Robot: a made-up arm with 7 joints.
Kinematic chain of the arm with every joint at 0, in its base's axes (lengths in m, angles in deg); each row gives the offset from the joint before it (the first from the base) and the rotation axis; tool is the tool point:
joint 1: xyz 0 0 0.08 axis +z
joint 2: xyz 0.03 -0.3 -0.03 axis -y
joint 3: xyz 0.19 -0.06 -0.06 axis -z
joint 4: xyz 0.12 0.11 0 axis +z
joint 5: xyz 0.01 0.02 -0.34 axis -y
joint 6: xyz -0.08 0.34 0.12 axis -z
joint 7: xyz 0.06 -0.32 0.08 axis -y
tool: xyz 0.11 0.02 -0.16
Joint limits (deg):
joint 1: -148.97..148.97
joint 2: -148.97..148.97
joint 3: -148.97..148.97
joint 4: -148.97..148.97
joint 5: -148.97..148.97
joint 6: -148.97..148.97
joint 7: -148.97..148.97
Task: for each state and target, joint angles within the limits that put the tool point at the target. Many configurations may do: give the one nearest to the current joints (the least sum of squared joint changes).
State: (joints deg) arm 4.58 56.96 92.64 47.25 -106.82 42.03 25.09
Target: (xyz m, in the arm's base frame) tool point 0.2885 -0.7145 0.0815
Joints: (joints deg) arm -15.31 46.84 103.11 42.56 -101.38 42.88 20.92
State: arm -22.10 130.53 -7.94 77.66 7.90 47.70 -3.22
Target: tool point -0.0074 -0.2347 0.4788
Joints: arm -20.50 135.66 -15.55 77.04 3.19 21.47 10.27
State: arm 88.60 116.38 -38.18 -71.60 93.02 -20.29 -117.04
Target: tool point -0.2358 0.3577 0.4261
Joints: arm 125.30 119.31 -30.71 -81.92 86.66 -12.74 -128.96
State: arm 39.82 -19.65 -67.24 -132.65 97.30 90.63 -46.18
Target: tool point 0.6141 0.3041 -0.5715
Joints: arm 37.87 15.67 -68.41 -131.76 101.87 86.60 -44.51
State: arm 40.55 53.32 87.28 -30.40 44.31 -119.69 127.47
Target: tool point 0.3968 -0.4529 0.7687
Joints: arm 21.19 73.09 87.68 -24.77 40.68 -92.43 144.60
